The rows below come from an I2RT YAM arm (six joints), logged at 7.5 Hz.
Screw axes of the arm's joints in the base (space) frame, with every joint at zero. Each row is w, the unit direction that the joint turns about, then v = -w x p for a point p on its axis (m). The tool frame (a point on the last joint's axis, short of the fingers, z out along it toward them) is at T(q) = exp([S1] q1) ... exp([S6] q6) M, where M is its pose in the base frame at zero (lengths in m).
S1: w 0 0 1 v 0.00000 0.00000 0.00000
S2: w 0 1 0 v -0.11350 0.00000 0.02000
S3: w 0 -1 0 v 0.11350 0.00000 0.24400
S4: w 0 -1 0 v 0.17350 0.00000 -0.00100
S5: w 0 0 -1 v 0.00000 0.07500 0.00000
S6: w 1 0 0 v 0.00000 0.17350 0.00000
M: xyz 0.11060 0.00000 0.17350 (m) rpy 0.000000 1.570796 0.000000 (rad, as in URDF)
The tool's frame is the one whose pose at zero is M.
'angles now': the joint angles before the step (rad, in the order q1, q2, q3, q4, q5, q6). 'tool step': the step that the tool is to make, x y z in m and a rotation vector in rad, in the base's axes. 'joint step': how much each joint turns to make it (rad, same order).
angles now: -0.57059 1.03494 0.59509 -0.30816 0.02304 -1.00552
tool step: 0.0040 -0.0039 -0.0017 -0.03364 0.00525 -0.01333
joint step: -0.00012 0.02531 0.00007 0.03953 0.03077 -0.01408
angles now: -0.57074 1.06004 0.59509 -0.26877 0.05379 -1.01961
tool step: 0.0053 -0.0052 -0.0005 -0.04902 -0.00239 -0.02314
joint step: 0.00020 0.02954 0.00209 0.05706 0.04388 -0.01474
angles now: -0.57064 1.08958 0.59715 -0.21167 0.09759 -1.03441
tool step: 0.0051 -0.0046 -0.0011 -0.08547 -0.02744 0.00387
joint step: 0.00012 0.01961 -0.02134 0.11562 0.03238 -0.04749
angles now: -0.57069 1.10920 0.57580 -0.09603 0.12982 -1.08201
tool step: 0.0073 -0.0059 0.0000 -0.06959 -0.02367 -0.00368
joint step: -0.00003 0.03698 -0.00441 0.10411 0.02879 -0.03614
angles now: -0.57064 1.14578 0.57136 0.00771 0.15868 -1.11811
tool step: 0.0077 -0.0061 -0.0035 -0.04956 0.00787 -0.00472
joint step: 0.00006 0.05208 0.00384 0.07477 0.02823 -0.03714
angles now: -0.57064 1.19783 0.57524 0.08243 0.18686 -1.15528
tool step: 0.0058 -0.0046 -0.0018 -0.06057 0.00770 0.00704
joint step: 0.00004 0.03723 -0.00038 0.07412 0.02142 -0.05230
